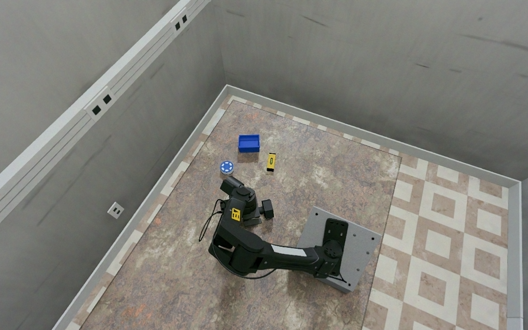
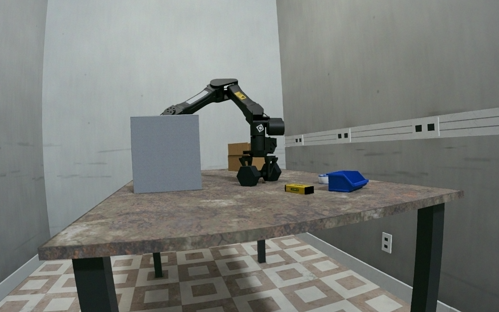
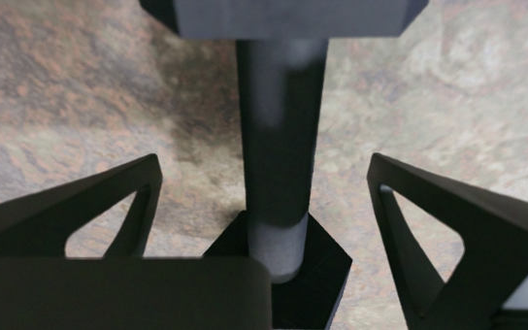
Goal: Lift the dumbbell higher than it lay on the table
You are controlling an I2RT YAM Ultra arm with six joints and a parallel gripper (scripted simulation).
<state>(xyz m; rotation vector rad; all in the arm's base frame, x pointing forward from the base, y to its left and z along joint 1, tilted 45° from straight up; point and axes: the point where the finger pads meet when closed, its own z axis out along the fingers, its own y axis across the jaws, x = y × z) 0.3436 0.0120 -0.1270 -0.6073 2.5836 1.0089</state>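
The black dumbbell is 1 cm ahead of my hand. Round my hand: blue bin 34 cm to the right, 12 cm ahead, 1 cm below; cardboard box 64 cm to the left, 24 cm ahead, 4 cm above; white round object 19 cm to the right, 18 cm ahead, 2 cm below.
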